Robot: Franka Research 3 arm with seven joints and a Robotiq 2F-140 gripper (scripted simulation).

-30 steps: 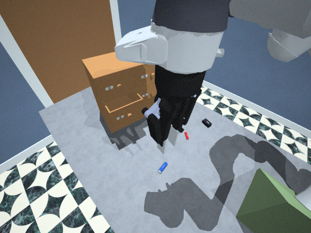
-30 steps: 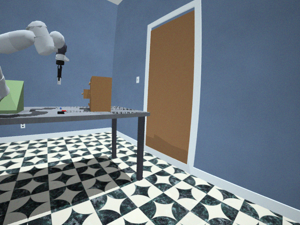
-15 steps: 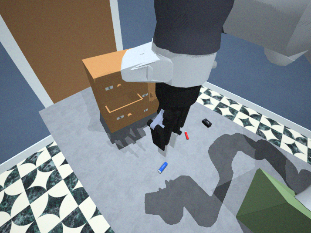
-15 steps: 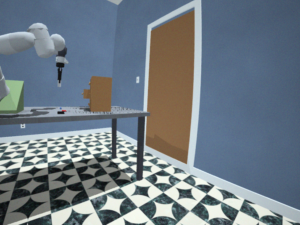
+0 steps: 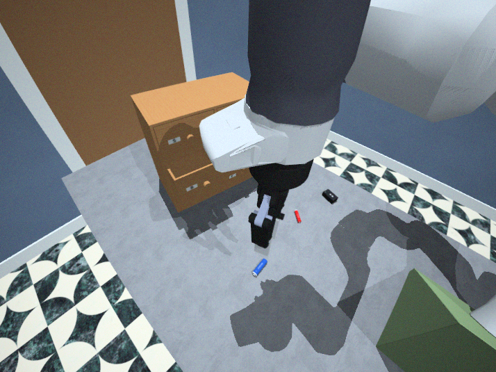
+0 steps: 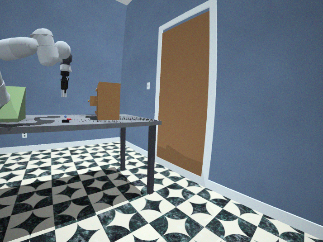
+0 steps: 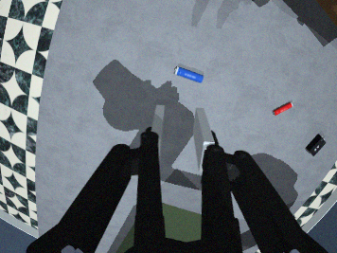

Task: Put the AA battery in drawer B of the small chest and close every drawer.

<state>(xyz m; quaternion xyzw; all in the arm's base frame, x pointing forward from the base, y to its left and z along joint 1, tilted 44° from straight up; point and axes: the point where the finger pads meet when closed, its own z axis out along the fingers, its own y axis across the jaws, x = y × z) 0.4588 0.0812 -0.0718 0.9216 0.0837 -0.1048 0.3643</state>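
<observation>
The blue AA battery is 210 mm below my hand, 20 mm to the right of it and 10 mm ahead of it. From my hand the other things lie so: small black object: 370 mm to the right, 210 mm below, 30 mm behind; then red cylinder: 220 mm to the right, 210 mm below, 10 mm ahead.
</observation>
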